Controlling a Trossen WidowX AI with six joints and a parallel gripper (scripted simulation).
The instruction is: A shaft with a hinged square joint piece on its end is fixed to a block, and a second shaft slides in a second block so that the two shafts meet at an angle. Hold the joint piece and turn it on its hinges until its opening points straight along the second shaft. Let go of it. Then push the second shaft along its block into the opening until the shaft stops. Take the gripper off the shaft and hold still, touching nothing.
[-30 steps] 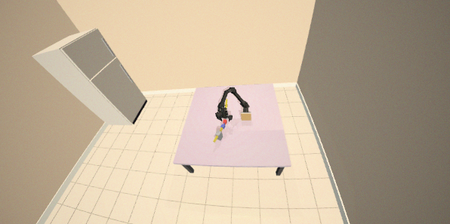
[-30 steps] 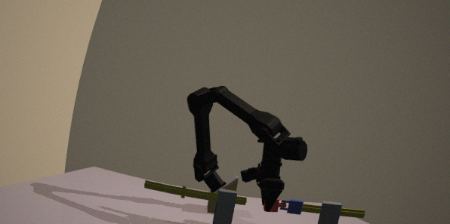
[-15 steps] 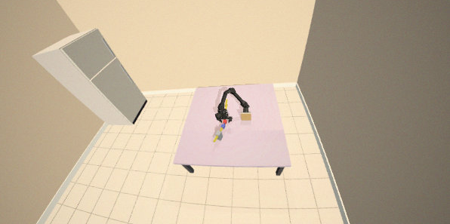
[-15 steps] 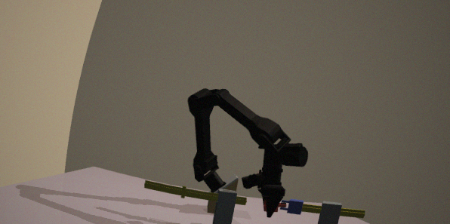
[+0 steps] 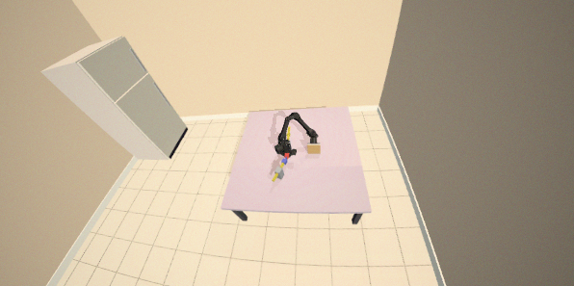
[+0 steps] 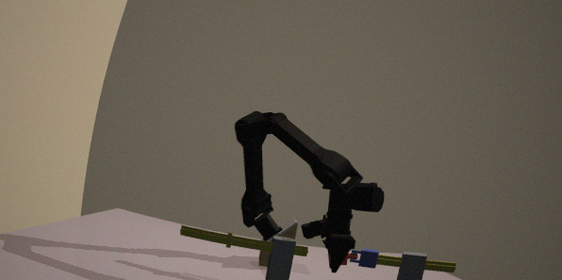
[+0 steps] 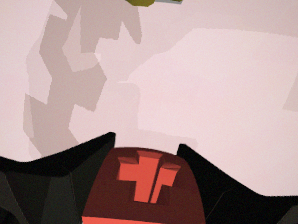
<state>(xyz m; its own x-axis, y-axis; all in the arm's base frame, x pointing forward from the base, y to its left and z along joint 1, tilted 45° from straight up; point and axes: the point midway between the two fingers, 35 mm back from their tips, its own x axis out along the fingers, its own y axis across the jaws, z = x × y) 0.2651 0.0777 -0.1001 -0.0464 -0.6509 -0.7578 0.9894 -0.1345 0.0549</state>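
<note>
Now: gripper tip 10 mm to the right of the red joint piece and 40 mm below it.
</note>
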